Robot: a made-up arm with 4 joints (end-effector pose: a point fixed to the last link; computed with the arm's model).
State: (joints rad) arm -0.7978 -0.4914 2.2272 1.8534
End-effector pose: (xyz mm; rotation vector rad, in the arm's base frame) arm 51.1 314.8 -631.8 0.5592 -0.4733 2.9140
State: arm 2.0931 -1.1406 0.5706 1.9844
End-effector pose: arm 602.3 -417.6 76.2 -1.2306 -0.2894 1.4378
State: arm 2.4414 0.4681 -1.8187 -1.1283
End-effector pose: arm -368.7 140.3 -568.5 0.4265 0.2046 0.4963
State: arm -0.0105 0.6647 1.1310 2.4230
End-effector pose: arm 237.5 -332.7 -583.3 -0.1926 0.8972 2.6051
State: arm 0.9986 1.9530 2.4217 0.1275
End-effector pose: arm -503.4 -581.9 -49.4 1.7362 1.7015 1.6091
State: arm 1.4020 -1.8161 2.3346 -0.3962
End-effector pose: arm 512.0 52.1 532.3 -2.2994 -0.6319 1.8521
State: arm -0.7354 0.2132 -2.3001 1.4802
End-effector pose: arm 174.3 -524.8 -564.0 -0.2360 0.0100 1.5489
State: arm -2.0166 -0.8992 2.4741 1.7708
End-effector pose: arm -437.7 48.0 -550.8 -1.1009 0.0119 -2.0476
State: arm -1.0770 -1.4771 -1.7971 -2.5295
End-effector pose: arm -619.2 219.6 191.2 0.0819 1.5157 -0.7098
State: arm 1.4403 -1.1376 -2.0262 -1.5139
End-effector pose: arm 638.2 -60.0 -154.3 -1.0740 -0.8188 1.8323
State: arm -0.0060 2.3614 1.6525 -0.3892
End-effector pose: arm -209.5 -761.6 176.4 -1.9696 -1.4501 -0.5914
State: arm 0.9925 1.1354 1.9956 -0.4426
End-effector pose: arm -421.8 -151.3 -651.8 -1.4086 -0.4054 -2.1971
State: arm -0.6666 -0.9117 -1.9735 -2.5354
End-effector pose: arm -510.6 422.5 -201.5 0.3285 0.8990 -1.0267
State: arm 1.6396 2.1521 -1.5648 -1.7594
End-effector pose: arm -622.2 -90.2 273.5 1.8313 1.4204 0.9330
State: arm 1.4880 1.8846 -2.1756 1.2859
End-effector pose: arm -541.1 171.8 544.3 -0.7101 1.7679 -0.4081
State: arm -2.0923 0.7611 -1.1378 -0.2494
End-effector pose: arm 698.8 221.2 -239.2 0.9981 0.3672 -2.6205
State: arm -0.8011 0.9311 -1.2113 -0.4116
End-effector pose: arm 477.4 -570.4 -126.2 -1.0850 0.4727 2.2058
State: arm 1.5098 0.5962 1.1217 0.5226
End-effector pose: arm -9.1 155.2 -803.8 0.9171 0.0618 2.9916
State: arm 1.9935 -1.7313 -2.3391 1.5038
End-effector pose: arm 705.0 -82.3 -253.8 0.2817 -1.7862 -0.8423
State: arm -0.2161 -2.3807 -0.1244 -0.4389
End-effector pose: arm -518.1 439.1 357.0 2.3764 -0.4167 0.3666
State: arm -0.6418 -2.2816 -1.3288 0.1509
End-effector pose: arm -590.2 438.1 147.3 2.3792 -0.6535 0.8933
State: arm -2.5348 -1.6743 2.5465 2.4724
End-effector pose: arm -376.5 -533.6 -213.0 -1.6568 -1.2214 -1.7563
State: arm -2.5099 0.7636 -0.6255 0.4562
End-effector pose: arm 726.0 149.2 -397.9 -0.4033 -0.9526 2.5081
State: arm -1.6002 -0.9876 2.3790 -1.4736
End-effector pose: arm -652.0 -272.9 -151.7 0.3147 0.9559 0.6365
